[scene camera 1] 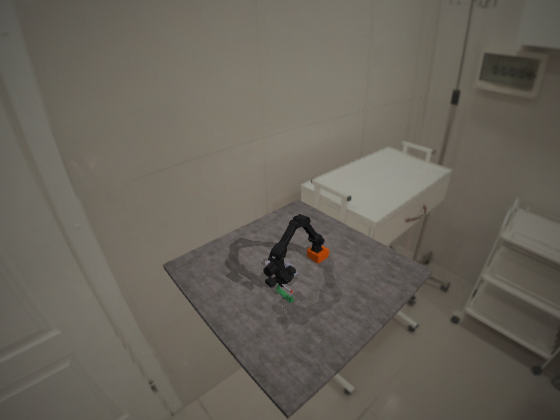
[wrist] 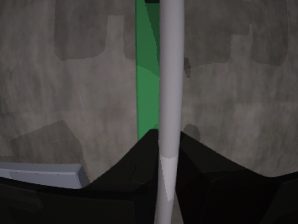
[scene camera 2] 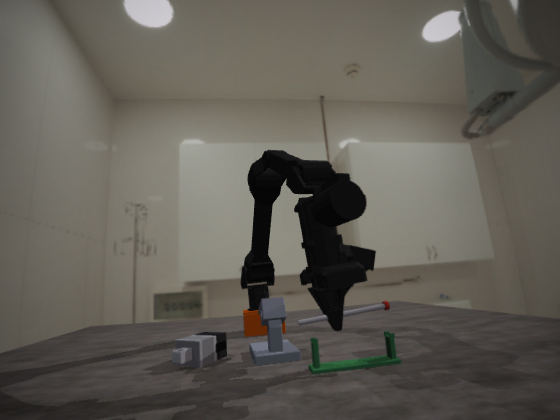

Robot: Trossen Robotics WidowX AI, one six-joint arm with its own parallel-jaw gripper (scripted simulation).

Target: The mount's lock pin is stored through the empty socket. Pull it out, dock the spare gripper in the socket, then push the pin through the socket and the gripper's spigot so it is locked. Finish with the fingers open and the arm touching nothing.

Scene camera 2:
my gripper: 337, 330
green rack: 316, 367
grey mount: 272, 311
